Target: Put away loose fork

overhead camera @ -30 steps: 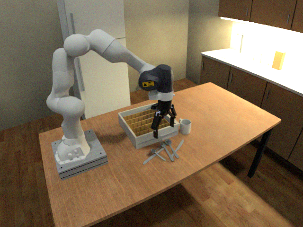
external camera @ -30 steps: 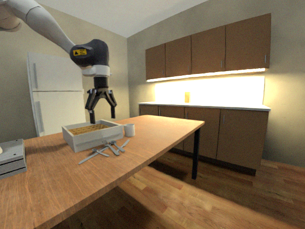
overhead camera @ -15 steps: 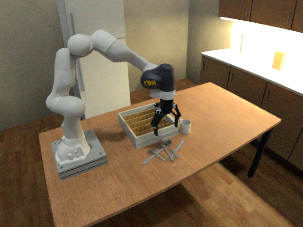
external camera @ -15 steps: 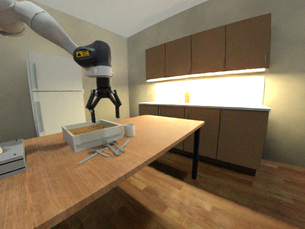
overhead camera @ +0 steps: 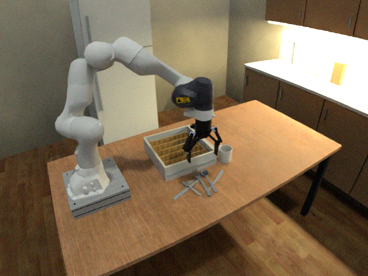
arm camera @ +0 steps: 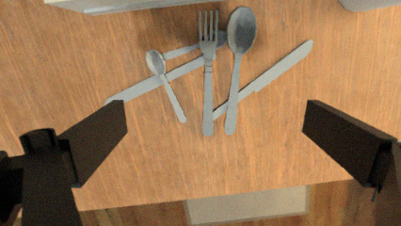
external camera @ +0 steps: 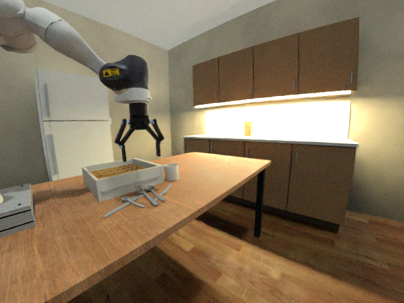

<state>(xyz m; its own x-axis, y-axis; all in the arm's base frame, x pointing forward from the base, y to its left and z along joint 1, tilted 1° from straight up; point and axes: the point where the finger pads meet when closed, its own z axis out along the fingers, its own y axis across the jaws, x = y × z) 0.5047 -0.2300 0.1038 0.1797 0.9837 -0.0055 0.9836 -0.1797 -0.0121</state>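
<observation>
Now: hand 18 cm above the spoon, 7 cm past it and 2 cm to the right of it. The rest, counted from my hand: white mug: 24 cm ahead, 15 cm below, 10 cm to the left; cutlery tray: 28 cm to the left, 15 cm below, 2 cm ahead.
</observation>
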